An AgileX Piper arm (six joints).
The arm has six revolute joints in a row. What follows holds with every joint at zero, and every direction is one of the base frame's. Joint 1 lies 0.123 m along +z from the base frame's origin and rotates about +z. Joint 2 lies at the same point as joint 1 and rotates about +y. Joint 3 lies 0.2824 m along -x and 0.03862 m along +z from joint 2 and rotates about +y. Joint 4 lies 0.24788 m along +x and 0.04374 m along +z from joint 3 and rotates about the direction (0.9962, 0, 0.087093). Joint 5 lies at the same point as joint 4 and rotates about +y. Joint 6 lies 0.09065 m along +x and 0.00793 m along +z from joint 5 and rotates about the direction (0.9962, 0, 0.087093). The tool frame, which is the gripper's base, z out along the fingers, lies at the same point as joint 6; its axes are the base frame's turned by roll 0, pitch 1.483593 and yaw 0 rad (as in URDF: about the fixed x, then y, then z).
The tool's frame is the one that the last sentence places.
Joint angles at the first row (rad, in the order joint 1, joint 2, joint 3, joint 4, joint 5, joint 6):
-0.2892, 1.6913, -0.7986, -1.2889, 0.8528, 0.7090
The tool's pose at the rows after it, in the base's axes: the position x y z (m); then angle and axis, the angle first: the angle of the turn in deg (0 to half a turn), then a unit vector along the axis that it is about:
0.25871 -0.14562 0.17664 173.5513 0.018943 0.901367 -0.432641
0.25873 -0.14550 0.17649 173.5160 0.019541 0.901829 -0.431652
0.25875 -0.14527 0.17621 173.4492 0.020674 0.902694 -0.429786
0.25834 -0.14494 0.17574 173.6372 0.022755 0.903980 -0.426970
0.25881 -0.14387 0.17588 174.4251 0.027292 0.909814 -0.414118
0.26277 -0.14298 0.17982 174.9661 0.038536 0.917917 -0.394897
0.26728 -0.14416 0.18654 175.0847 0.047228 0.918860 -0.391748
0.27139 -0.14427 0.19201 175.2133 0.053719 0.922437 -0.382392
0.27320 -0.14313 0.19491 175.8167 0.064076 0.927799 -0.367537
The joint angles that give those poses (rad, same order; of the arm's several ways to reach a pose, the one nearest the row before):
-0.2892, 1.6913, -0.7986, -1.2871, 0.8528, 0.7090
-0.2892, 1.6914, -0.7987, -1.2849, 0.8515, 0.7090
-0.2892, 1.6913, -0.7987, -1.2808, 0.8489, 0.7090
-0.2892, 1.6913, -0.7986, -1.2705, 0.8489, 0.7048
-0.2892, 1.6913, -0.8102, -1.2179, 0.8489, 0.6652
-0.2892, 1.6913, -0.8454, -1.1308, 0.8546, 0.6014
-0.2892, 1.6913, -0.8813, -1.0906, 0.8750, 0.5661
-0.2892, 1.6913, -0.9145, -1.0397, 0.8882, 0.5228
-0.2892, 1.6913, -0.9383, -0.9777, 0.9036, 0.4841

